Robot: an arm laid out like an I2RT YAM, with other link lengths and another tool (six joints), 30 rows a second.
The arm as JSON. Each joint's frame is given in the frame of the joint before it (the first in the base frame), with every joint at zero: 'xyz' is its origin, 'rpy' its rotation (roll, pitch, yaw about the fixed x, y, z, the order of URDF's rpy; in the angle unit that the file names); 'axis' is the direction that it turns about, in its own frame. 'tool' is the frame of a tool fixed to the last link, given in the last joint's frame.
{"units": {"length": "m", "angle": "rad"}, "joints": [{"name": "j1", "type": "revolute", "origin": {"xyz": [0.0, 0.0, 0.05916], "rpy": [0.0, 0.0, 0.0]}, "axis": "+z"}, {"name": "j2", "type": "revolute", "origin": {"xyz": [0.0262, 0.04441, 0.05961], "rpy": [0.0, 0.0, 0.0]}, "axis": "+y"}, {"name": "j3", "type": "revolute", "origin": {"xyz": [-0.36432, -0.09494, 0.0], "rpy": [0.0, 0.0, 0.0]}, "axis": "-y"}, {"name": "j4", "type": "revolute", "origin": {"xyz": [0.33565, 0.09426, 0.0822], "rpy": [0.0, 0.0, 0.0]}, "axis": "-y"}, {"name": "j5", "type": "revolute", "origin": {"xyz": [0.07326, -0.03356, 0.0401], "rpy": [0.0, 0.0, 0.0]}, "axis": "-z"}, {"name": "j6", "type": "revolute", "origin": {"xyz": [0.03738, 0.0, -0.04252], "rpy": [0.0, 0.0, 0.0]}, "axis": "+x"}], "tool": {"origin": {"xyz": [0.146, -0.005, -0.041], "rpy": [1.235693, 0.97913, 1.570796]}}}
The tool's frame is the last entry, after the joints.
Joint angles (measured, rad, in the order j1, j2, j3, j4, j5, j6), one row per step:
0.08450 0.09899 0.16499 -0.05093 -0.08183 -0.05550
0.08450 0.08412 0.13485 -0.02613 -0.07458 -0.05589
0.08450 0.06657 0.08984 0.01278 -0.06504 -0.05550
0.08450 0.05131 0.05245 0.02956 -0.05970 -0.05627
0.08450 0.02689 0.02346 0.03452 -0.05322 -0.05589
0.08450 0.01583 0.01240 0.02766 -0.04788 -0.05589
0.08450 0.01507 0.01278 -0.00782 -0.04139 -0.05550
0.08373 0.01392 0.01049 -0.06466 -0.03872 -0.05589
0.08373 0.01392 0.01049 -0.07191 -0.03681 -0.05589
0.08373 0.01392 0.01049 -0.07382 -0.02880 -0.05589
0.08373 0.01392 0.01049 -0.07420 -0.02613 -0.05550
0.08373 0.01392 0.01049 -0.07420 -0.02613 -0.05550
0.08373 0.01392 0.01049 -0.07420 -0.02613 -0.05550
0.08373 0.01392 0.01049 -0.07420 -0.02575 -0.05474
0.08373 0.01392 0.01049 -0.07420 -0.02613 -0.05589
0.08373 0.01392 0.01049 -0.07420 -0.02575 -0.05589
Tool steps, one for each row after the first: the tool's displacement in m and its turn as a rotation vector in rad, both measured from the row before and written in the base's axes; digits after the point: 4 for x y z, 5 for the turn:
0.0016 -0.0012 -0.0080 0.00056 -0.00955 -0.00726
0.0027 -0.0015 -0.0126 0.00164 -0.01132 -0.00952
0.0015 -0.0009 -0.0143 -0.00104 0.00523 -0.00536
0.0002 -0.0012 -0.0103 0.00061 -0.00032 -0.00647
-0.0002 -0.0010 -0.0058 -0.00043 0.00685 -0.00534
-0.0014 -0.0013 -0.0087 -0.00247 0.03427 -0.00649
-0.0029 -0.0009 -0.0156 -0.00536 0.05772 -0.00342
-0.0004 -0.0004 -0.0018 -0.00074 0.00721 -0.00191
0.0000 -0.0015 -0.0005 -0.00077 0.00185 -0.00799
0.0000 -0.0005 -0.0001 0.00015 0.00040 -0.00269
0.0000 0.0000 0.0000 0.00000 0.00000 0.00000
0.0000 0.0000 0.0000 0.00000 0.00000 0.00000
0.0000 0.0000 0.0000 0.00072 0.00008 -0.00044
0.0000 0.0000 0.0000 -0.00111 -0.00012 0.00047
0.0000 -0.0001 0.0000 -0.00003 0.00000 -0.00038

